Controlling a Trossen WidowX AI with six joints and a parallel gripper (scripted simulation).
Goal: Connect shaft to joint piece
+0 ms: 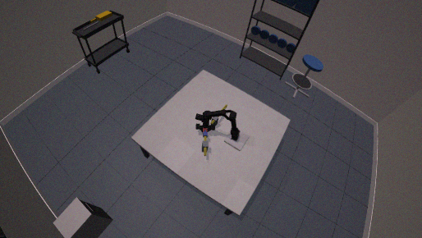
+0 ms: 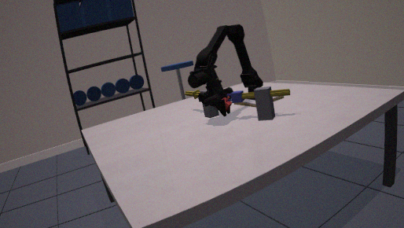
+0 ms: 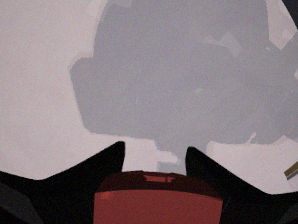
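Now: the red joint piece 5 cm above my gripper tip.
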